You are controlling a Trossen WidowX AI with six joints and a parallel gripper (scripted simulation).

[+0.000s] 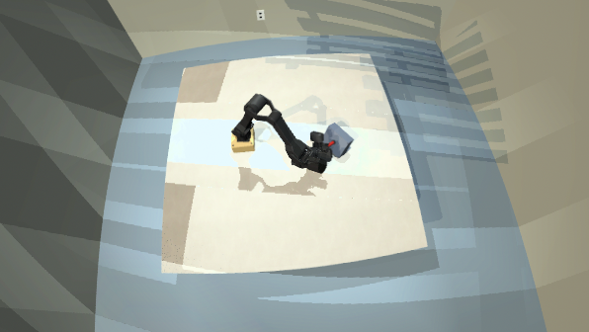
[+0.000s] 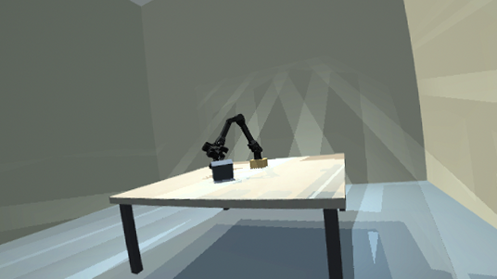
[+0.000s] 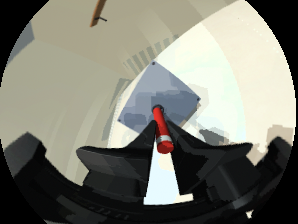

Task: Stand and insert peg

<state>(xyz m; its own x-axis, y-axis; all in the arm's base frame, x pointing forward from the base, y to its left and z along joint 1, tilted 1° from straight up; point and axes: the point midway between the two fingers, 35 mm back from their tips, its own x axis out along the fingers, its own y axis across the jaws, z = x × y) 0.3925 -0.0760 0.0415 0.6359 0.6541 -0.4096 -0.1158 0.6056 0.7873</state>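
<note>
The grey sloped panel is 50 mm ahead of my gripper tip, 50 mm to the left of it and 30 mm below it. Also, from my gripper tip: red peg 10 mm behind, 10 mm to the right, 10 mm above.
</note>
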